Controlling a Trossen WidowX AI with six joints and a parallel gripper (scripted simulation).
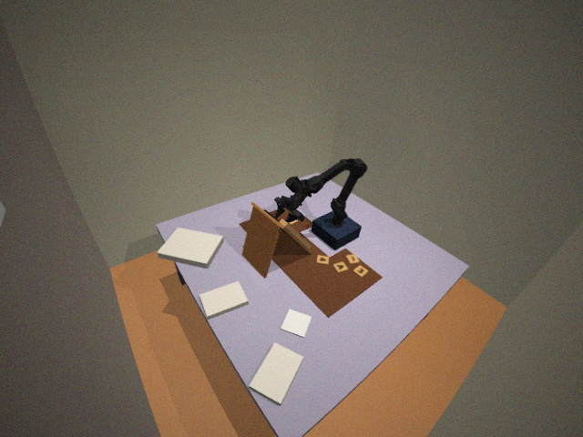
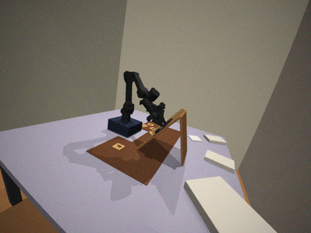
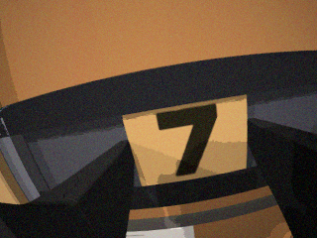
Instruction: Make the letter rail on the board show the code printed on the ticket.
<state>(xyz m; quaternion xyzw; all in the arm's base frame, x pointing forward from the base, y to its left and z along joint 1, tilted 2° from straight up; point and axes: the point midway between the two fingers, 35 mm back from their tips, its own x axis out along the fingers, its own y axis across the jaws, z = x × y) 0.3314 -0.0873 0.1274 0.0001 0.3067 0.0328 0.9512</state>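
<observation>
Right now the white ticket is 80 mm below my gripper tip, 60 mm behind it and 40 mm to the left of it. Also, from my gripper tip: tan tile marked 7: right at my gripper tip; then white card: 410 mm to the left, 190 mm ahead, 180 mm below; then brown mat: 180 mm below, 160 mm behind, 80 mm to the left.
</observation>
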